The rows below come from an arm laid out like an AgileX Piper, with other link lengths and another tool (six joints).
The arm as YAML. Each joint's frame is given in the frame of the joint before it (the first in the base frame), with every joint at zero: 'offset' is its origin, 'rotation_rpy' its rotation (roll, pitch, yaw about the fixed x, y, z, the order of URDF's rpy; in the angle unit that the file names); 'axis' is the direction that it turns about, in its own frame. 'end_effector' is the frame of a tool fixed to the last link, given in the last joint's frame.
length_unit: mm
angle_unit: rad
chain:
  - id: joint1
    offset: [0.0, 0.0, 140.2]
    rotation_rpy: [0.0, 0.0, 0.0]
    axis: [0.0, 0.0, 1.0]
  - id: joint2
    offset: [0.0, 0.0, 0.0]
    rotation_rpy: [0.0, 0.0, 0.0]
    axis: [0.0, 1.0, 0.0]
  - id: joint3
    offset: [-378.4, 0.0, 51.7]
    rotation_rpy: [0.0, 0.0, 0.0]
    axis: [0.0, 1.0, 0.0]
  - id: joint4
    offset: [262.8, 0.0, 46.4]
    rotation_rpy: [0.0, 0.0, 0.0]
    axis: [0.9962, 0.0, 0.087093]
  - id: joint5
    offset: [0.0, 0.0, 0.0]
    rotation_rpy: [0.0, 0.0, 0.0]
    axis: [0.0, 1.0, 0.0]
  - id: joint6
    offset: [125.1, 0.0, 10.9]
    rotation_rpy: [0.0, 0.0, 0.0]
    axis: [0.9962, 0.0, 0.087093]
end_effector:
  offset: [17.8, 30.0, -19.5]
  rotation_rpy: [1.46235, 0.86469, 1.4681]
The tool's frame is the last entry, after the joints.
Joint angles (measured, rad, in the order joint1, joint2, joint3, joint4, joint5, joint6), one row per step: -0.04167, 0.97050, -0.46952, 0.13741, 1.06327, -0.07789; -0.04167, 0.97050, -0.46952, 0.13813, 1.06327, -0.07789; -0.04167, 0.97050, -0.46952, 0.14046, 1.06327, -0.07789; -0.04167, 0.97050, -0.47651, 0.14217, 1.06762, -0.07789; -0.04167, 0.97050, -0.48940, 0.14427, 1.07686, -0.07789; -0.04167, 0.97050, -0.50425, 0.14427, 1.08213, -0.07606; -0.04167, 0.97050, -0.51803, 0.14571, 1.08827, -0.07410; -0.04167, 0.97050, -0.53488, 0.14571, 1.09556, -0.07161; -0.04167, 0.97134, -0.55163, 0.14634, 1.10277, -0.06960; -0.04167, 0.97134, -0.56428, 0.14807, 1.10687, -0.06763; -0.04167, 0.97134, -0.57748, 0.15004, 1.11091, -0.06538; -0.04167, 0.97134, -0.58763, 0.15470, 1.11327, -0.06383; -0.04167, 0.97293, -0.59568, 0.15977, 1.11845, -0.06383; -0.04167, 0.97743, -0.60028, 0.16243, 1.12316, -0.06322; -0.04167, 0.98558, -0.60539, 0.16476, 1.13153, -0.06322; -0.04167, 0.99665, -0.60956, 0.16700, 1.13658, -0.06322; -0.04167, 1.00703, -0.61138, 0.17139, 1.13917, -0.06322
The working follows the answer.
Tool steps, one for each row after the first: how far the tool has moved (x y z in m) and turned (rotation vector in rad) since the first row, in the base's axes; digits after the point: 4 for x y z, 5 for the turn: 0.0000, 0.0001, 0.0000, 0.00066, -0.00003, -0.00029; 0.0001, 0.0004, 0.0001, 0.00279, -0.00012, -0.00123; 0.0011, 0.0006, 0.0020, 0.00449, -0.00287, -0.00134; 0.0026, 0.0009, 0.0053, 0.00678, -0.00671, -0.00094; 0.0051, 0.0008, 0.0091, 0.00688, -0.01613, -0.00201; 0.0073, 0.0010, 0.0127, 0.00845, -0.02366, -0.00363; 0.0098, 0.0010, 0.0170, 0.00874, -0.03300, -0.00505; 0.0124, 0.0011, 0.0213, 0.00960, -0.04157, -0.00622; 0.0145, 0.0013, 0.0247, 0.01135, -0.04999, -0.00814; 0.0166, 0.0015, 0.0282, 0.01336, -0.05899, -0.01037; 0.0184, 0.0021, 0.0311, 0.01781, -0.06678, -0.01301; 0.0195, 0.0028, 0.0333, 0.02282, -0.06831, -0.01386; 0.0205, 0.0031, 0.0342, 0.02582, -0.06378, -0.01464; 0.0216, 0.0034, 0.0349, 0.02885, -0.05258, -0.01425; 0.0234, 0.0037, 0.0351, 0.03164, -0.04078, -0.01435; 0.0250, 0.0042, 0.0348, 0.03632, -0.02984, -0.01552
Tool pose at each row, in the base's axes (x y z in m, rotation vector in rad; rounded; the steps above come from the unrounded poses): 0.0757, 0.0434, 0.2577, 1.09845, 2.88923, 0.18621; 0.0757, 0.0435, 0.2577, 1.09895, 2.88918, 0.18718; 0.0758, 0.0438, 0.2578, 1.10058, 2.88902, 0.19031; 0.0768, 0.0440, 0.2596, 1.09987, 2.88691, 0.19416; 0.0783, 0.0443, 0.2630, 1.09807, 2.88430, 0.19942; 0.0809, 0.0442, 0.2668, 1.09571, 2.87541, 0.20411; 0.0830, 0.0444, 0.2703, 1.09511, 2.86817, 0.21001; 0.0856, 0.0444, 0.2747, 1.09329, 2.85917, 0.21489; 0.0881, 0.0445, 0.2790, 1.09152, 2.85113, 0.22020; 0.0902, 0.0447, 0.2823, 1.09097, 2.84294, 0.22668; 0.0923, 0.0449, 0.2859, 1.09065, 2.83408, 0.23375; 0.0941, 0.0455, 0.2888, 1.09174, 2.82653, 0.24374; 0.0953, 0.0462, 0.2910, 1.09301, 2.82568, 0.25166; 0.0962, 0.0465, 0.2919, 1.09645, 2.82979, 0.25386; 0.0973, 0.0468, 0.2926, 1.10105, 2.84051, 0.25304; 0.0991, 0.0471, 0.2928, 1.10656, 2.85140, 0.25158; 0.1007, 0.0476, 0.2924, 1.11351, 2.86126, 0.25321

